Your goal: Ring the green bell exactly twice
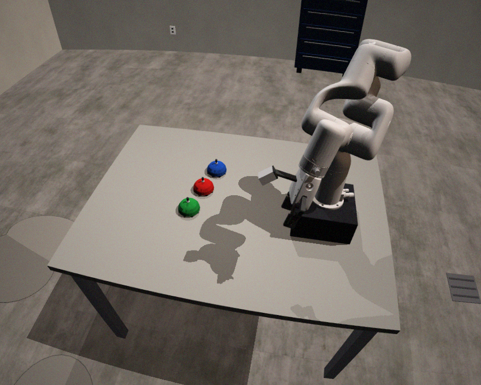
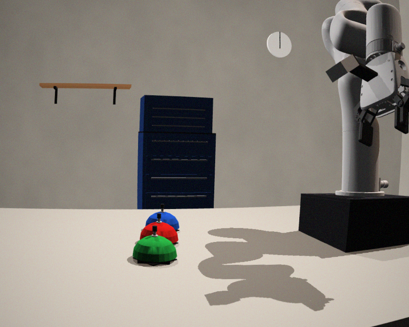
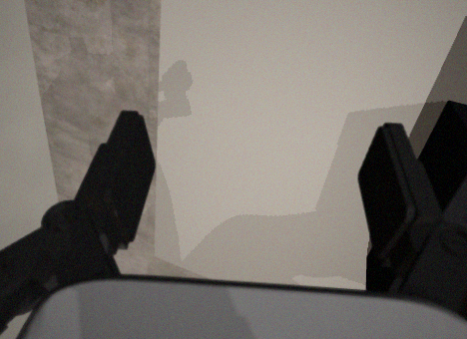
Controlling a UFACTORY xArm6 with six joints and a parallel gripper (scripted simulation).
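Right now the green bell is 330 mm ahead of my hand, 250 mm to the right of it and 210 mm below it. Round my hand: blue bell: 230 mm ahead, 470 mm to the right, 210 mm below; then red bell: 280 mm ahead, 360 mm to the right, 210 mm below.
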